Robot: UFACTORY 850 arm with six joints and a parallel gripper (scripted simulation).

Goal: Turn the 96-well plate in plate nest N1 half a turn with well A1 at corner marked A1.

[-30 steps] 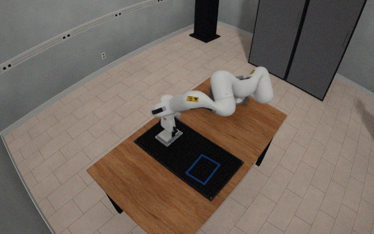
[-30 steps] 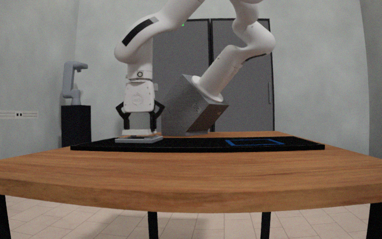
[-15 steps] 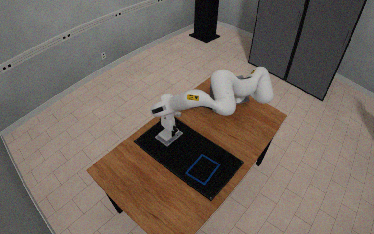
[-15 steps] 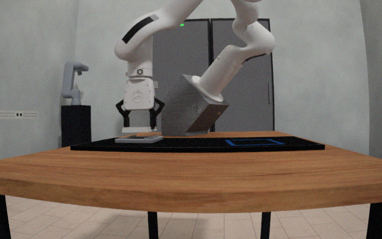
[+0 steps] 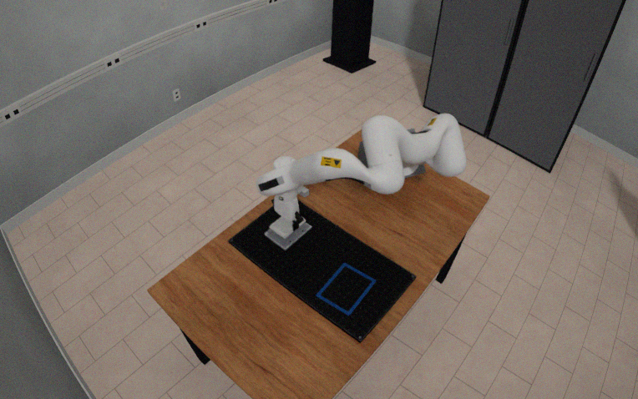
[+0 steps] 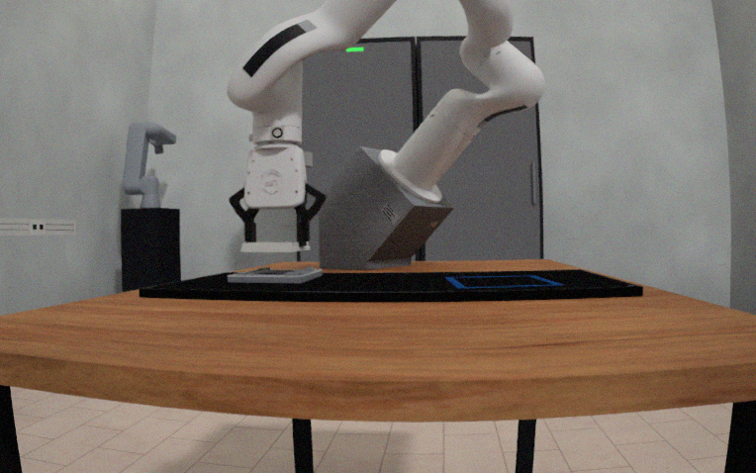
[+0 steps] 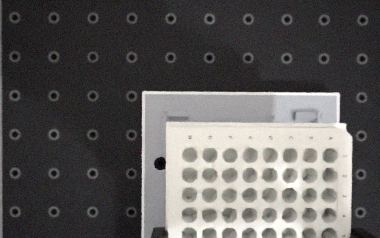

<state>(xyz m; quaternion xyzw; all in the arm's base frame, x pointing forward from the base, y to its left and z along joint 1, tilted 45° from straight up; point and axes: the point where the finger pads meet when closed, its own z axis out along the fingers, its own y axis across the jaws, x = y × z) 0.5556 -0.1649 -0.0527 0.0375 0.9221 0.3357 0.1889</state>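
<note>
The grey plate nest is 6 cm below my hand. The rest, counted from my hand: white 96-well plate (1 cm below).
</note>
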